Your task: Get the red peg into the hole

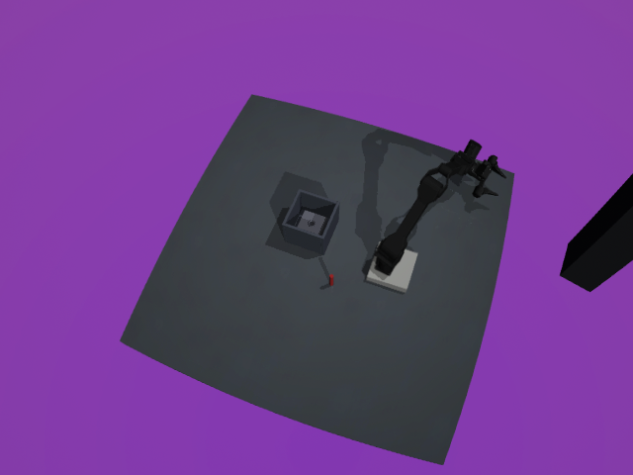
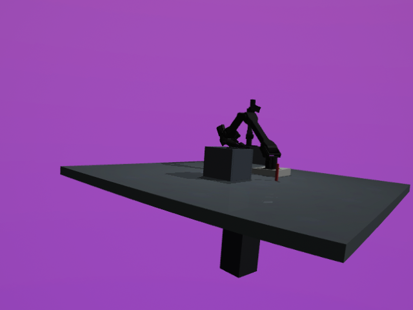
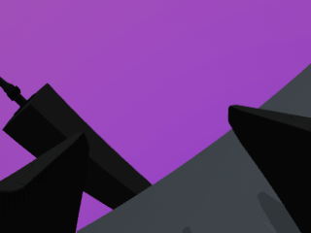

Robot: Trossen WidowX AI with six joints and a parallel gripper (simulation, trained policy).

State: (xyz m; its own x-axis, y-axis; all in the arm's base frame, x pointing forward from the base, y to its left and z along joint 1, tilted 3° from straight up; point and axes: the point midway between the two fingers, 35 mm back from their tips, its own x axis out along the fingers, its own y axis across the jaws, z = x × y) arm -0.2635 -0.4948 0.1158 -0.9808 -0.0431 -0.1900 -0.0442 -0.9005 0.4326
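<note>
My gripper tip is 65 cm to the right of the red peg, 44 cm short of it and 9 cm above it. Round my gripper tip: grey plate: 61 cm ahead, 49 cm to the left, 9 cm below.
</note>
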